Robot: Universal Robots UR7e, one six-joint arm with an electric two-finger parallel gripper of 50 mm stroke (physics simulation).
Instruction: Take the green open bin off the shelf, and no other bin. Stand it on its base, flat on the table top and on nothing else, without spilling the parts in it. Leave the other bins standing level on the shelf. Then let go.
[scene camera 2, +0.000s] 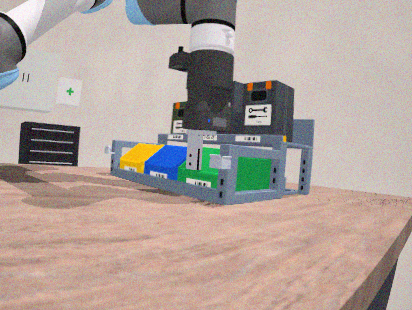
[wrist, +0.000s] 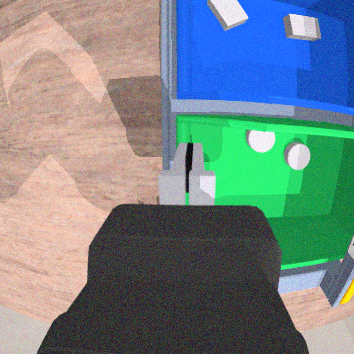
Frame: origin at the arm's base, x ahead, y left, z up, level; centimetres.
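Seen in the pictures: gripper, fingertip midpoint: (scene camera 2: 193,169) (wrist: 190,157).
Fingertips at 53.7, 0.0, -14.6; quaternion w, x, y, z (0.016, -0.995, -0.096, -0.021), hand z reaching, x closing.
Pixels of each thing's top centre, then the offset from my fingertips to it, as dx, dy, dz. Level surfaces: height alone.
- green open bin at its top centre: (wrist: 306,207) (scene camera 2: 234,149) +7.8, -0.8, +3.9
- blue bin at its top centre: (wrist: 319,26) (scene camera 2: 193,147) +5.9, +10.4, +3.9
- yellow bin at its top centre: (scene camera 2: 162,145) +3.9, +21.5, +3.9
- wooden table top at its surface level: dz -4.2
The green open bin (scene camera 2: 201,177) (wrist: 250,180) sits in the lower front row of the grey shelf (scene camera 2: 227,182) (wrist: 230,108), at the near right end. Two pale round parts (wrist: 261,141) (wrist: 298,156) lie in it. My gripper (scene camera 2: 195,167) (wrist: 190,157) points down and is shut on the green bin's front wall, close to the shelf's front rail. The gripper's dark body hides part of the bin in the wrist view. The blue bin (scene camera 2: 167,162) (wrist: 240,65) stands beside the green one, and the yellow bin (scene camera 2: 140,157) stands beyond the blue.
Dark toolboxes (scene camera 2: 268,112) with orange latches stand on the upper level behind. The shelf's side frame rises beside the green bin. The wooden table top (scene camera 2: 150,240) (wrist: 60,135) extends in front of the shelf. A black drawer cabinet (scene camera 2: 49,145) stands at the back left.
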